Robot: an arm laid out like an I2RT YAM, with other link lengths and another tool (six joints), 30 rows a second.
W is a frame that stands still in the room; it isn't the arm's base.
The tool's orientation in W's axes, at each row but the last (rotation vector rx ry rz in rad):
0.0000, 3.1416, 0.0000
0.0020, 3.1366, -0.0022
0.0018, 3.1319, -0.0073
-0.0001, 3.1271, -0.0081
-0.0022, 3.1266, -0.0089
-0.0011, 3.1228, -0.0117
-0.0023, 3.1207, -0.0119
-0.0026, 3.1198, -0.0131
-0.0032, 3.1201, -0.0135
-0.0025, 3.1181, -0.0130
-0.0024, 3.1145, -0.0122
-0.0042, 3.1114, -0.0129
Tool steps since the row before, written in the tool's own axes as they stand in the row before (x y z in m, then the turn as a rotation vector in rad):
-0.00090, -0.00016, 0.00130, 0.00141, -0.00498, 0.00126
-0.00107, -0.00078, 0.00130, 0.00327, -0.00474, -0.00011
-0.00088, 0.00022, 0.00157, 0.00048, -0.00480, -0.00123
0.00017, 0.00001, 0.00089, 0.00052, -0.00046, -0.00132
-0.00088, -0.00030, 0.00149, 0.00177, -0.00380, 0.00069
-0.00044, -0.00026, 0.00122, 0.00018, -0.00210, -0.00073
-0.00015, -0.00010, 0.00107, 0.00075, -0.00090, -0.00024
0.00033, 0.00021, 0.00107, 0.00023, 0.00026, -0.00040
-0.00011, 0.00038, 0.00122, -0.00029, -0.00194, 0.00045
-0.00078, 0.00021, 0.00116, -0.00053, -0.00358, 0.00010
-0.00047, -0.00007, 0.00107, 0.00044, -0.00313, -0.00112
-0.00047, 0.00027, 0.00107, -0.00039, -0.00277, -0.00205
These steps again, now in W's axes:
0.00090, -0.00016, -0.00130, -0.00141, -0.00498, -0.00126
0.00108, -0.00078, -0.00129, -0.00328, -0.00474, 0.00010
0.00090, 0.00021, -0.00156, -0.00050, -0.00479, 0.00125
-0.00016, 0.00001, -0.00089, -0.00054, -0.00045, 0.00131
0.00090, -0.00031, -0.00147, -0.00175, -0.00381, -0.00069
0.00046, -0.00027, -0.00121, -0.00019, -0.00209, 0.00074
0.00017, -0.00011, -0.00107, -0.00075, -0.00090, 0.00023
-0.00031, 0.00020, -0.00108, -0.00024, 0.00026, 0.00039
0.00014, 0.00037, -0.00122, 0.00030, -0.00194, -0.00043
0.00081, 0.00020, -0.00114, 0.00054, -0.00358, -0.00006
0.00050, -0.00008, -0.00106, -0.00047, -0.00312, 0.00113
0.00050, 0.00026, -0.00106, 0.00034, -0.00275, 0.00208

